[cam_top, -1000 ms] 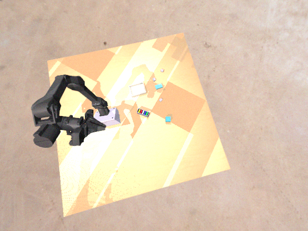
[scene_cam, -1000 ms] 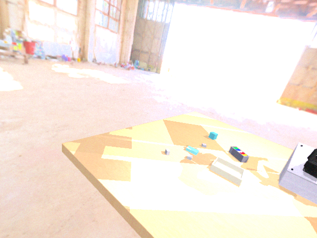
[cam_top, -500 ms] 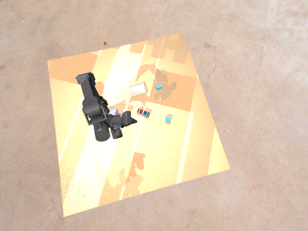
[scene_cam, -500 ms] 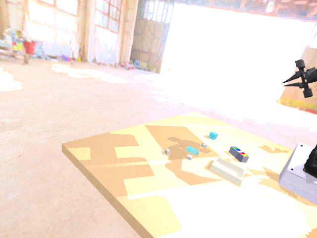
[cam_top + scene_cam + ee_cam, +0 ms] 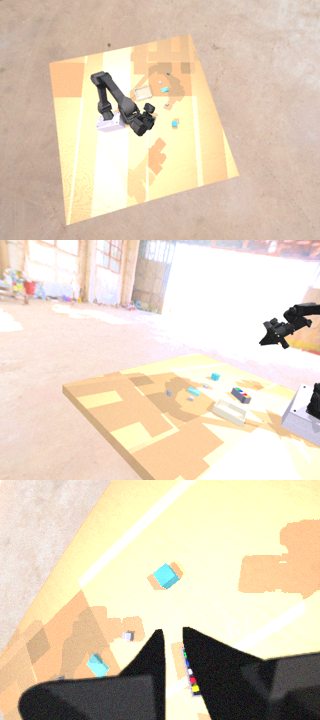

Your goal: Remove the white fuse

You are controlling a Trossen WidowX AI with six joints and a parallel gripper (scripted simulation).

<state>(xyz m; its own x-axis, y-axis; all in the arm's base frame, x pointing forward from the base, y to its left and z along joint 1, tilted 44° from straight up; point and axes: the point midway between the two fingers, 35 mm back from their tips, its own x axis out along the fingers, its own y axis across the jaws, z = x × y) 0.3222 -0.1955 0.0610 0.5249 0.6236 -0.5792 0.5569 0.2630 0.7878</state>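
The white fuse lies 40 mm behind my gripper tip, 90 mm to the left of it and 280 mm below it. From my gripper tip the other things lie so: tray 60 mm behind, 310 mm to the left, 300 mm below; cyan cube 160 mm ahead, 10 mm to the left, 290 mm below; flat cyan block 130 mm ahead, 320 mm to the left, 300 mm below.
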